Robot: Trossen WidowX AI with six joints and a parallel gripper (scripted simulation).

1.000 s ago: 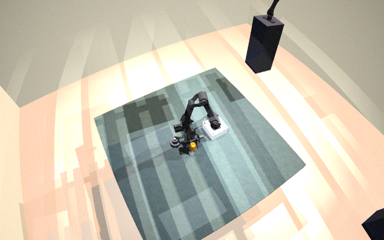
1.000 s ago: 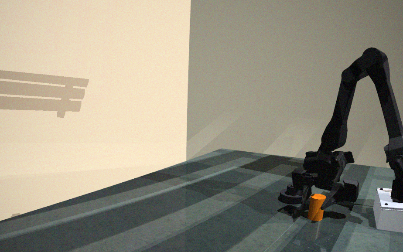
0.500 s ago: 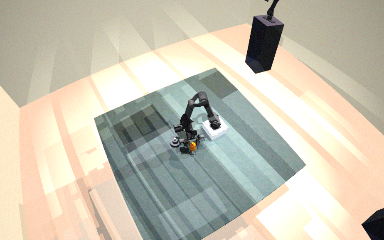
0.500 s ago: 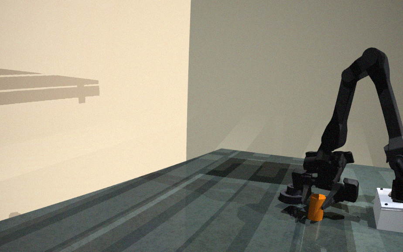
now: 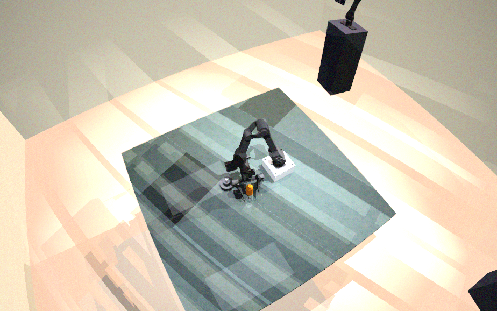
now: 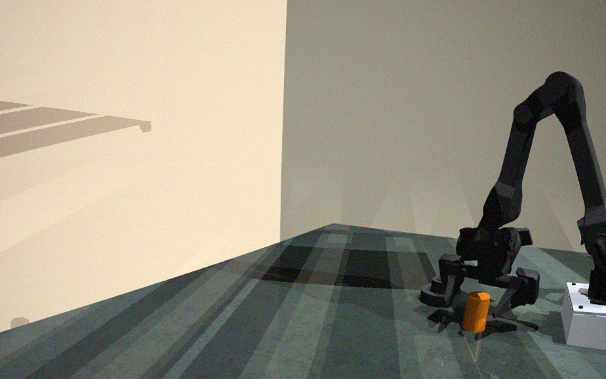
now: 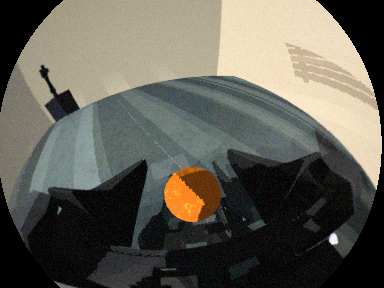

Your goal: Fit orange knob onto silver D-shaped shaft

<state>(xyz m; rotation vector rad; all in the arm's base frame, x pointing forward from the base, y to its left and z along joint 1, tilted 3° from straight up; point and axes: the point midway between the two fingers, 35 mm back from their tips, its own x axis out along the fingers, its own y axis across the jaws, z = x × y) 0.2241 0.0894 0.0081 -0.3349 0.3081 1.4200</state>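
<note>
My gripper tip is now 10 mm past the orange knob and 40 mm to the left of it. Also, from my gripper tip: dark round pedestal: 100 mm ahead, 140 mm to the right, 20 mm below.
</note>
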